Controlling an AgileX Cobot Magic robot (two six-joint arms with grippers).
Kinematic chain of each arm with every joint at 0, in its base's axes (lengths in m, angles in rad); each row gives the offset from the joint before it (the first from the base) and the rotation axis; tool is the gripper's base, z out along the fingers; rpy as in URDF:
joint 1: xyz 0 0 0.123 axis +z
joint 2: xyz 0 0 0 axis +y
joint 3: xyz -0.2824 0 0.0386 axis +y
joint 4: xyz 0.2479 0 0.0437 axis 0.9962 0 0.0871
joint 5: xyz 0 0 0 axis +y
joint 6: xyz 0.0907 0 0.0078 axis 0.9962 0 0.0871
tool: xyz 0 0 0 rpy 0 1.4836 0
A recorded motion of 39 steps. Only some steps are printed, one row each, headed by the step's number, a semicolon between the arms.
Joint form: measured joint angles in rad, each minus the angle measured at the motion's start. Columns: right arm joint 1, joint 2, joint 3, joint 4, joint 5, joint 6; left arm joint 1, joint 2, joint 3, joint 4, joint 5, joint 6.
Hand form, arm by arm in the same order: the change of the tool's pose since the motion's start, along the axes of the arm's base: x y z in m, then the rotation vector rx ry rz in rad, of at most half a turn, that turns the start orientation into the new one. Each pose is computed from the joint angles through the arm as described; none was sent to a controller.
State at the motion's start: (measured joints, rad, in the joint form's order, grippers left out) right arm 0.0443 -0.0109 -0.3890 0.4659 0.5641 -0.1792; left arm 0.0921 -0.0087 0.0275 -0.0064 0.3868 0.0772
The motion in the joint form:
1: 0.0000 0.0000 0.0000 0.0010 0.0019 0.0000; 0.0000 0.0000 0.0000 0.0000 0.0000 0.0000
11: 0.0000 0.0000 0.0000 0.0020 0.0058 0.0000; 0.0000 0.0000 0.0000 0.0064 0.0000 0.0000
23: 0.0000 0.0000 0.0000 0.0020 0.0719 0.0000; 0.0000 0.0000 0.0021 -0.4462 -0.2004 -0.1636
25: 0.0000 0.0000 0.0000 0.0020 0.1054 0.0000; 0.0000 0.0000 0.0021 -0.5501 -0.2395 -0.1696
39: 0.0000 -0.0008 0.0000 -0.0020 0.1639 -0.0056; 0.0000 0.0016 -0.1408 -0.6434 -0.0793 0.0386
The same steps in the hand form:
1: 0.0000 0.0001 -0.0001 0.0004 0.0017 0.0012; 0.0000 0.0000 0.0000 0.0000 0.0000 0.0000
11: -0.0001 0.0003 -0.0004 0.0003 0.0052 0.0032; 0.0000 0.0002 0.0000 0.0064 0.0006 0.0004
23: -0.0011 0.0025 -0.0059 -0.0162 0.0635 0.0295; 0.0046 -0.0068 0.0188 -0.5870 -0.2398 0.0512
25: -0.0018 0.0035 -0.0087 -0.0246 0.0931 0.0429; 0.0049 -0.0065 0.0226 -0.6940 -0.2845 0.0636
39: -0.0033 0.0051 -0.0136 -0.0479 0.1422 0.0646; -0.0032 -0.0169 0.0595 -0.5815 -0.2700 -0.0704

